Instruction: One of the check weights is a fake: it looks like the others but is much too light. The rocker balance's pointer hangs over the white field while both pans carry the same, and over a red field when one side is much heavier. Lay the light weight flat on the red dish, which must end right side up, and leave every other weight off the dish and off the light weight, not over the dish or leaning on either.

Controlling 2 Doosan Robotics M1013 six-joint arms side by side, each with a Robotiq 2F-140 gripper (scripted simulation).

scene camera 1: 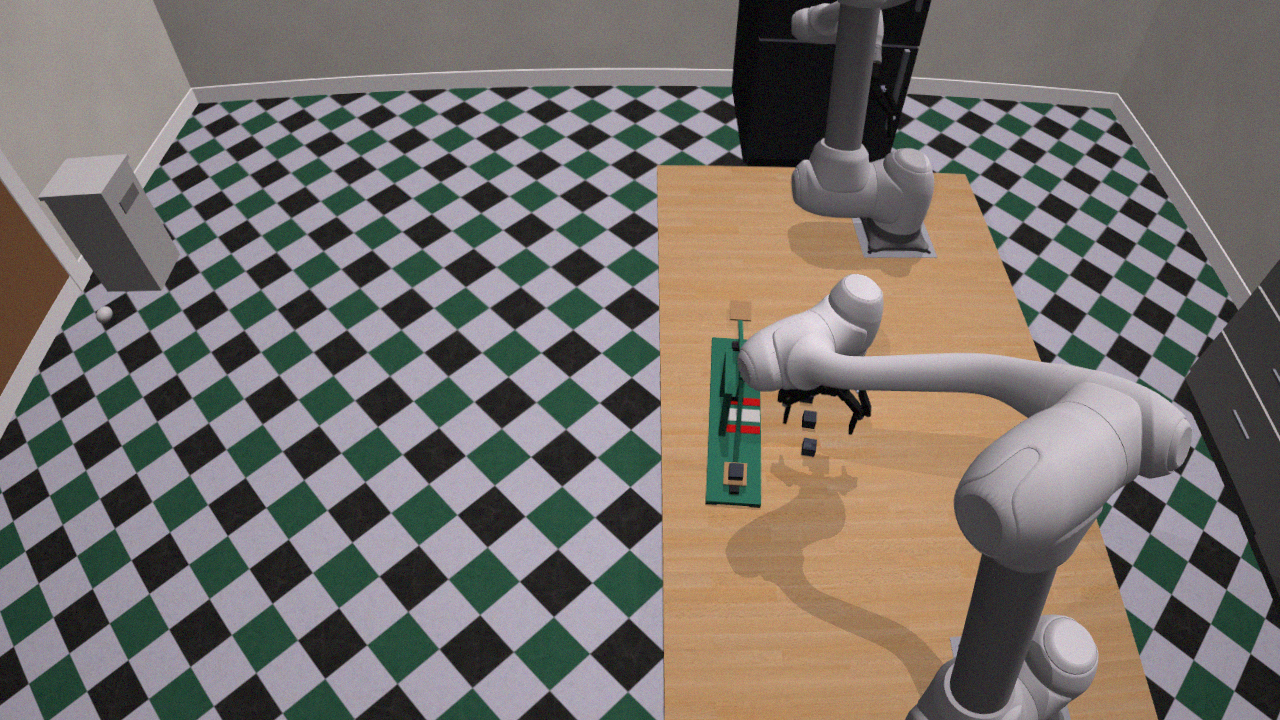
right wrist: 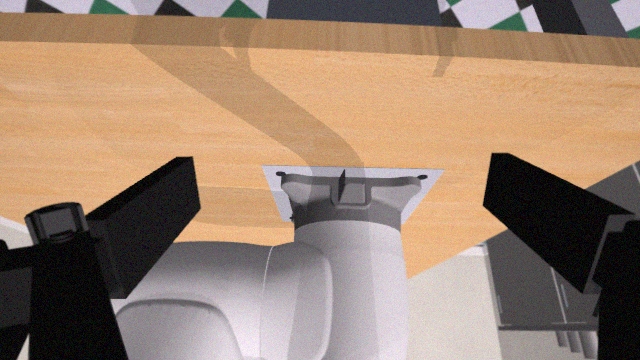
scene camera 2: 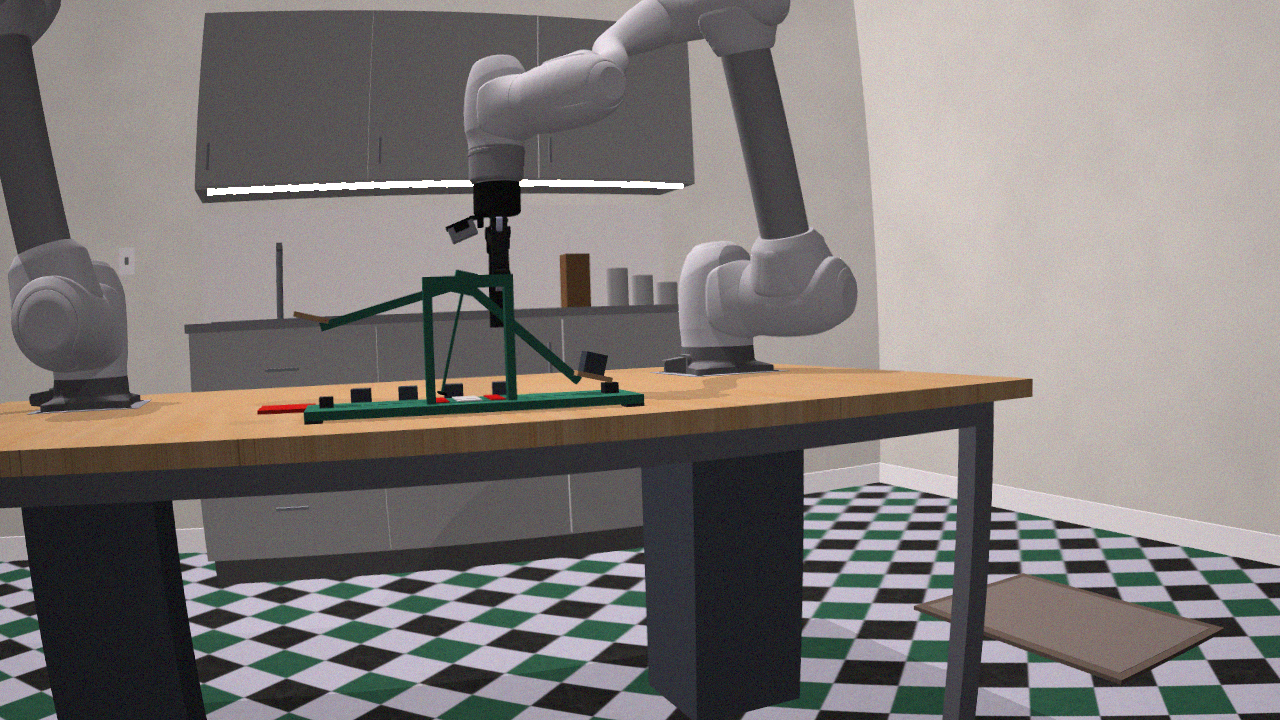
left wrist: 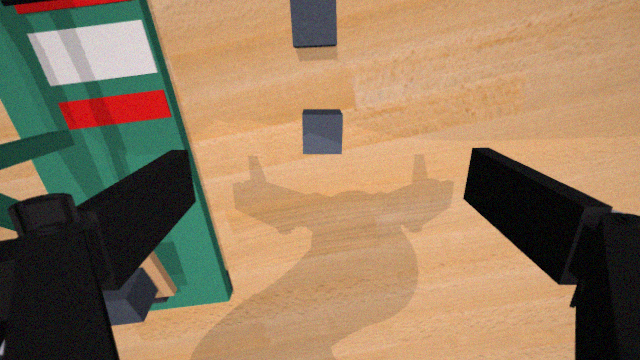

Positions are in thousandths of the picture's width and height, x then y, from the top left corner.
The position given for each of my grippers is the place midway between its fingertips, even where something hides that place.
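My left gripper is visible to me at (scene camera 2: 391, 455) and also at (left wrist: 516, 488), while my right gripper appears at (scene camera 1: 678, 188) and at (right wrist: 534, 504). I can see a green rocker balance as well, at (scene camera 2: 477, 548), at (scene camera 1: 566, 508) and at (left wrist: 152, 238).
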